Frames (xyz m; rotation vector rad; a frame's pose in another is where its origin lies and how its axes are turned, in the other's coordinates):
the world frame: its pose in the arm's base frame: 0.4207 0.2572 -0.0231 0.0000 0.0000 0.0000
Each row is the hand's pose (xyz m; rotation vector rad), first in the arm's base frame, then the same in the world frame.
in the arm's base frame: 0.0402 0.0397 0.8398 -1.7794 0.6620 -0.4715
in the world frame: -0.3805 -0.2175 0.8629 -1.7794 0.6620 -0.4715
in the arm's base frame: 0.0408 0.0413 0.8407 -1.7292 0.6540 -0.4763
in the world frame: -0.3799 -0.2159 0.8638 -1.7292 0.6540 -0.4763
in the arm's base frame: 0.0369 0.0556 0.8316 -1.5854 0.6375 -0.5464
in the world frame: -0.3838 -0.2016 0.8547 -1.5854 0.6375 -0.5464
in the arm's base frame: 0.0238 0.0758 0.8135 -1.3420 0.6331 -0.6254
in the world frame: -0.3969 -0.1814 0.8366 -1.3420 0.6331 -0.6254
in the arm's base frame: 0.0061 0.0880 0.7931 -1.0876 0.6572 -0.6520
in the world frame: -0.4146 -0.1692 0.8162 -1.0876 0.6572 -0.6520
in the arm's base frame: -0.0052 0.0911 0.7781 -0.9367 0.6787 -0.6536
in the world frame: -0.4259 -0.1661 0.8012 -0.9367 0.6787 -0.6536
